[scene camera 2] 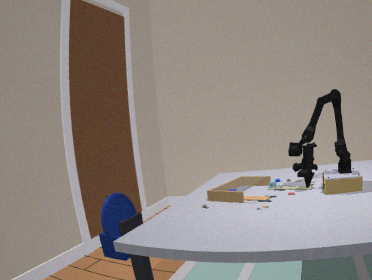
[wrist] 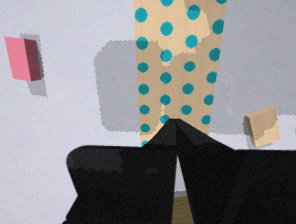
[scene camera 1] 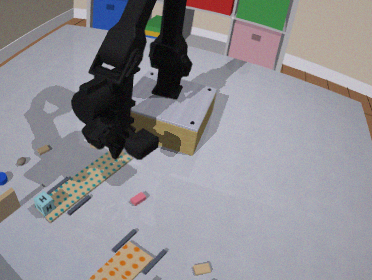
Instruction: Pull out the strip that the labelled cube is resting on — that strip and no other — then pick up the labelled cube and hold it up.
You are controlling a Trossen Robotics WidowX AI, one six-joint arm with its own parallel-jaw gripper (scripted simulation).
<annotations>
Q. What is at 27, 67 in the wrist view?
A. A pink block.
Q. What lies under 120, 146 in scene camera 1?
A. My gripper.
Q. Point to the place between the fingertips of my gripper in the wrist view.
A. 173, 123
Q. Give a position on a dotted strip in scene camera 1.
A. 77, 187
</annotations>
